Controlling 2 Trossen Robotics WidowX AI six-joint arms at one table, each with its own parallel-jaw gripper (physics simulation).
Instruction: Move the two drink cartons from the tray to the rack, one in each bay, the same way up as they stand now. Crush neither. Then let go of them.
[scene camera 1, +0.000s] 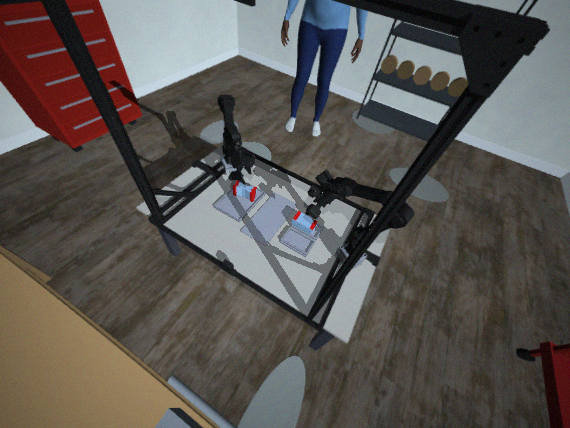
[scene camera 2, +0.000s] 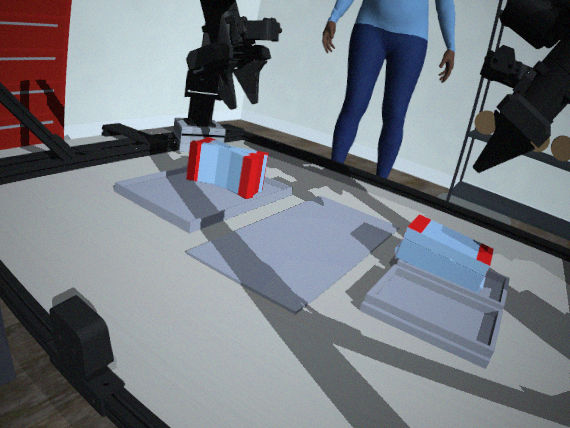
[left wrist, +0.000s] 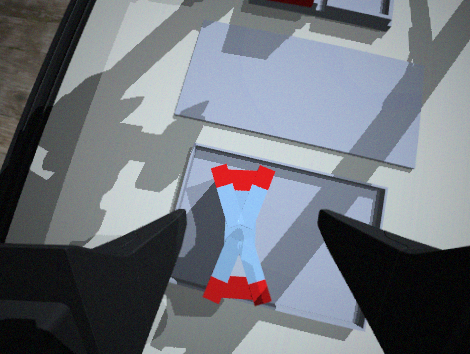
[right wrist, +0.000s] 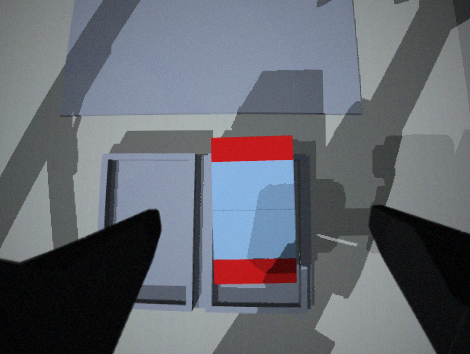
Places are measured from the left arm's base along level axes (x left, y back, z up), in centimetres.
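Where they show: left gripper, fingertip midpoint: (scene camera 1: 247, 179) (scene camera 2: 244, 106) (left wrist: 252, 216); right gripper, fingertip midpoint: (scene camera 2: 479, 164) (right wrist: 264, 218); left arm's base at its link origin: (scene camera 2: 199, 123).
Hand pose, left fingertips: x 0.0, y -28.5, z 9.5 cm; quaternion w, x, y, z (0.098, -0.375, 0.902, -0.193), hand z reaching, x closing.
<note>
Things, the pixels of their top centre, and the offset from my left fingertips.
- light-blue carton with red ends, top centre: (left wrist: 240, 232) (scene camera 2: 229, 147) (scene camera 1: 244, 187) dx -0.9, dy +1.9, dz -7.6 cm
- tray at its top centre: (left wrist: 275, 233) (scene camera 2: 208, 184) (scene camera 1: 240, 198) dx -4.6, dy -0.7, dz -13.4 cm
- blue-and-red carton at its top centre: (right wrist: 253, 207) (scene camera 2: 452, 235) (scene camera 1: 305, 219) dx +20.3, dy -30.7, dz -8.3 cm
- rack at its top centre: (right wrist: 199, 231) (scene camera 2: 449, 285) (scene camera 1: 303, 232) dx +17.3, dy -35.3, dz -13.0 cm
A light-blue carton with red ends (scene camera 1: 245, 191) (scene camera 2: 220, 165) (left wrist: 240, 220) stands in the tray (scene camera 2: 150, 206) (left wrist: 330, 285); seen from above it is narrow-waisted. The other blue-and-red carton (scene camera 1: 305, 221) (scene camera 2: 445, 250) (right wrist: 240, 190) is in the farther bay of the rack (scene camera 2: 425, 332) (right wrist: 150, 157), its end near the flat plate jutting past the rim. The rack's other bay is empty. My left gripper (scene camera 1: 240, 176) (scene camera 2: 245, 102) (left wrist: 252, 216) is open above the tray carton, one finger to each side. My right gripper (scene camera 1: 313, 209) (scene camera 2: 479, 167) (right wrist: 264, 218) is open above the rack carton, apart from it.
A flat grey-blue plate (scene camera 1: 270, 215) (scene camera 2: 295, 245) (left wrist: 300, 90) (right wrist: 200, 50) lies between tray and rack. A black frame surrounds the table, with a black block (scene camera 2: 82, 335) on its near rail. A person (scene camera 1: 322, 60) (scene camera 2: 390, 75) stands behind the table.
</note>
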